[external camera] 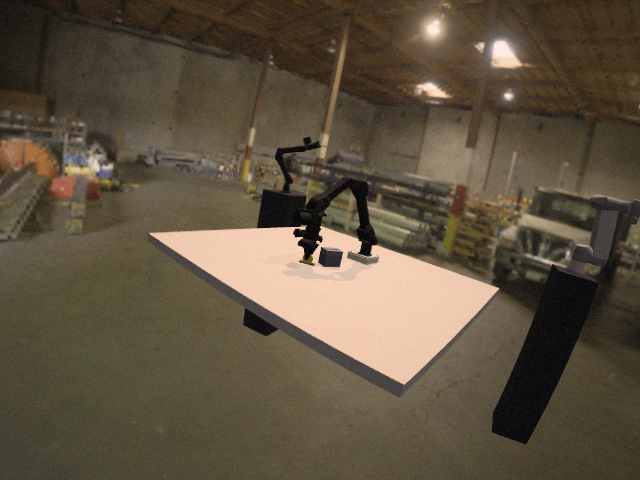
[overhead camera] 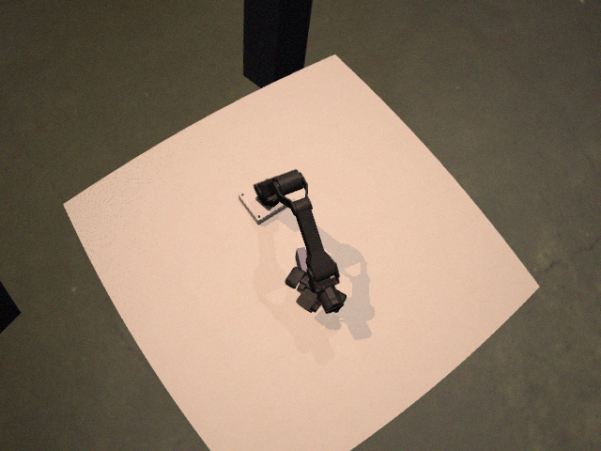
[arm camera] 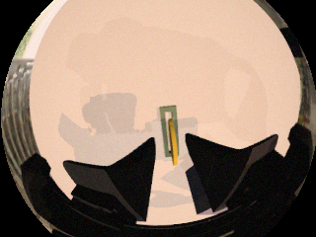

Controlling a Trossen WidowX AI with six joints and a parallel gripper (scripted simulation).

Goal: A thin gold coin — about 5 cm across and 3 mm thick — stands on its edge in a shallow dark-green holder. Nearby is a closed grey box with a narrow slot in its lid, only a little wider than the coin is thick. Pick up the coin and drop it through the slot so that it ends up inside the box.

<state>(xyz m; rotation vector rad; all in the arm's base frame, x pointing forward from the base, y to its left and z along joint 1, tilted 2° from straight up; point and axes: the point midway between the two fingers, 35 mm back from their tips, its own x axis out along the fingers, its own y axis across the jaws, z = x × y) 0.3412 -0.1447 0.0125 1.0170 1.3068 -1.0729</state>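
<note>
Right now the gold coin is right at my gripper tip.
</note>
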